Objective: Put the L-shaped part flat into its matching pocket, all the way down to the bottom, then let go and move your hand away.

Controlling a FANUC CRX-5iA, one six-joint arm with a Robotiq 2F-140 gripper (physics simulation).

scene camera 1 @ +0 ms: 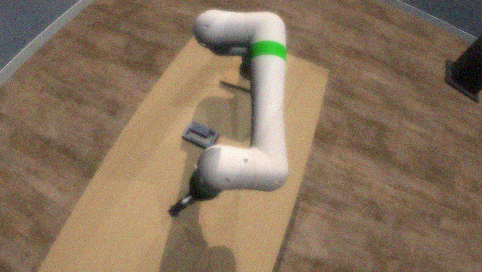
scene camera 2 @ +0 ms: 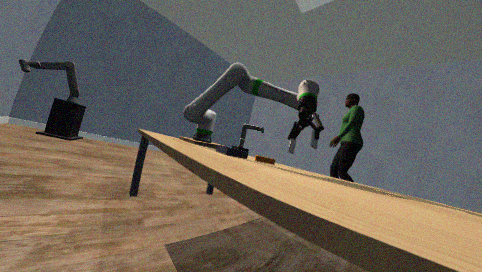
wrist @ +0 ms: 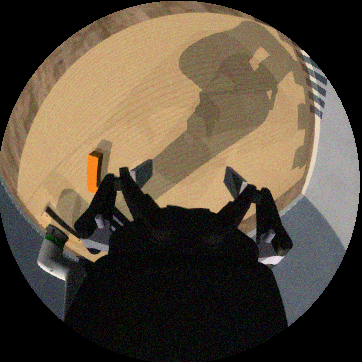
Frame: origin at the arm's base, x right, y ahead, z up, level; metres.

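Seen in the pictures: gripper, between the fingertips: [scene camera 2: 301,150] [wrist: 188,170]; arm's base, origin of its link: [scene camera 2: 202,141] [wrist: 57,231].
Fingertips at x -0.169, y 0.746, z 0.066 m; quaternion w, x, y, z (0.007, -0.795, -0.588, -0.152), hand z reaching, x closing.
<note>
Offsets run from my fingertips to a thing's top centre. Level surfaces: height alone.
My gripper [scene camera 1: 174,211] [scene camera 2: 303,146] [wrist: 188,170] is open and empty, high above the table. An orange part @(dx -0.019, dy -0.218, dz -0.066 m) [scene camera 2: 265,160] [wrist: 92,172] lies on the table, left of the fingers in the wrist view; its L shape is hard to make out. In scene camera 1 the orange part does not show, and the arm covers part of the table. A blue-grey block @(dx +0.160, dy -0.281, dz -0.059 m) [scene camera 1: 193,138] [scene camera 2: 237,152] with a recess in its top lies on the table near the orange part. In the wrist view the block is mostly hidden behind the left finger.
The long wooden table @(dz -0.096 m) [scene camera 1: 125,185] [scene camera 2: 320,195] [wrist: 120,85] carries the arm's base. A dark bar [scene camera 1: 234,85] [wrist: 61,222] lies near the base. A person in green [scene camera 2: 352,127] stands beyond the table. Another robot on a black pedestal [scene camera 2: 65,119] stands at the left of scene camera 2.
</note>
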